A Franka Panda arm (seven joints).
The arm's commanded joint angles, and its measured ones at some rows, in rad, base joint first. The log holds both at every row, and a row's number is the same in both.
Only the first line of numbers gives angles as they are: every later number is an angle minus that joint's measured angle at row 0.
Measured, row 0:
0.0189 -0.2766 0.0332 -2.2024 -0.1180 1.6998 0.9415
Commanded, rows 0 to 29:
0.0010 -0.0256 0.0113 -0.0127 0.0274 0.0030 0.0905
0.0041 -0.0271 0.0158 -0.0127 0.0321 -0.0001 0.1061
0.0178 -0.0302 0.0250 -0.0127 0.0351 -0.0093 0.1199
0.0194 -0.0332 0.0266 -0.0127 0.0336 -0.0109 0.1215
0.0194 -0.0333 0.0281 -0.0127 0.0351 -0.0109 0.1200
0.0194 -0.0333 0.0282 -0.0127 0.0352 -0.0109 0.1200
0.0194 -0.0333 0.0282 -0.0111 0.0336 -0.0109 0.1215
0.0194 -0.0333 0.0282 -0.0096 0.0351 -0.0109 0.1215
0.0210 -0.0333 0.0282 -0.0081 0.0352 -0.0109 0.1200
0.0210 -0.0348 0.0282 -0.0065 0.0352 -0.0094 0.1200
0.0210 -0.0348 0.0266 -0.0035 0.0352 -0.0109 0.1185
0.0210 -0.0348 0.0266 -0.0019 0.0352 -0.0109 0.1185
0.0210 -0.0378 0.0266 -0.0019 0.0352 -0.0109 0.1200
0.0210 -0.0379 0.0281 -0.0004 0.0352 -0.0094 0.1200
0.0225 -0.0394 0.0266 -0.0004 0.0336 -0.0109 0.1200
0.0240 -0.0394 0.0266 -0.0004 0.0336 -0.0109 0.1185
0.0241 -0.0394 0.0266 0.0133 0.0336 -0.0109 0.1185
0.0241 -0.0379 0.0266 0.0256 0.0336 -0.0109 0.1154
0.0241 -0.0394 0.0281 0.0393 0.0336 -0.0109 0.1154
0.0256 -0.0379 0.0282 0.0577 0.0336 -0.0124 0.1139
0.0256 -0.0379 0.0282 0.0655 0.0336 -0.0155 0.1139
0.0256 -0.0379 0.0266 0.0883 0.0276 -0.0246 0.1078
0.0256 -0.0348 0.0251 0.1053 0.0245 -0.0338 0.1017
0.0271 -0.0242 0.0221 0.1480 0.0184 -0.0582 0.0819
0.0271 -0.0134 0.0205 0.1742 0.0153 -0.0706 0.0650
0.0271 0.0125 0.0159 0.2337 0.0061 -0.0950 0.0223
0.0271 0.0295 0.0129 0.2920 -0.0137 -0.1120 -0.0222
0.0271 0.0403 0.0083 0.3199 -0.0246 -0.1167 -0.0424
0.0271 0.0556 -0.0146 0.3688 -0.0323 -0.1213 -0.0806
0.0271 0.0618 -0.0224 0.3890 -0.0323 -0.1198 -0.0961
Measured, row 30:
0.0192 -0.0148 0.0190 0.2140 -0.0018 -0.0622 0.0068
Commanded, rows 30 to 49:
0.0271 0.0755 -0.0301 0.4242 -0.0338 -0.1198 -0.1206
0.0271 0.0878 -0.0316 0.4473 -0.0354 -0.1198 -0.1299
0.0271 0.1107 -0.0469 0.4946 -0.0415 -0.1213 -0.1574
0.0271 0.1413 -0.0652 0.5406 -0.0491 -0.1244 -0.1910
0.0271 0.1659 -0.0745 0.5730 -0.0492 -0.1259 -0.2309
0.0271 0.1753 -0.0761 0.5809 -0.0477 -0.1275 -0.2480
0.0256 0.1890 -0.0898 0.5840 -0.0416 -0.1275 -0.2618
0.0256 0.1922 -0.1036 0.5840 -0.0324 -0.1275 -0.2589
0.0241 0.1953 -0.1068 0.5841 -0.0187 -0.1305 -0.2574
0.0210 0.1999 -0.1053 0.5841 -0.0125 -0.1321 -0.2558
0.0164 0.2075 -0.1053 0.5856 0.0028 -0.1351 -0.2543
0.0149 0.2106 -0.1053 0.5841 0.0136 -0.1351 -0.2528
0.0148 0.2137 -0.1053 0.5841 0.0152 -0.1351 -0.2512
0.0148 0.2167 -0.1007 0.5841 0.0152 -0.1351 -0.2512
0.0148 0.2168 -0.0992 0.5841 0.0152 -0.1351 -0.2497
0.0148 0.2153 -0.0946 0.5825 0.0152 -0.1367 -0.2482
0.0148 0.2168 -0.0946 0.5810 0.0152 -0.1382 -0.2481
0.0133 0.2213 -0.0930 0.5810 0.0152 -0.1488 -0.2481
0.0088 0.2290 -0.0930 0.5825 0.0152 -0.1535 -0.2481
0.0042 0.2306 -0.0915 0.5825 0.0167 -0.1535 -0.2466
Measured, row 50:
0.0175 0.2101 -0.1015 0.5543 0.0033 -0.1185 -0.2427
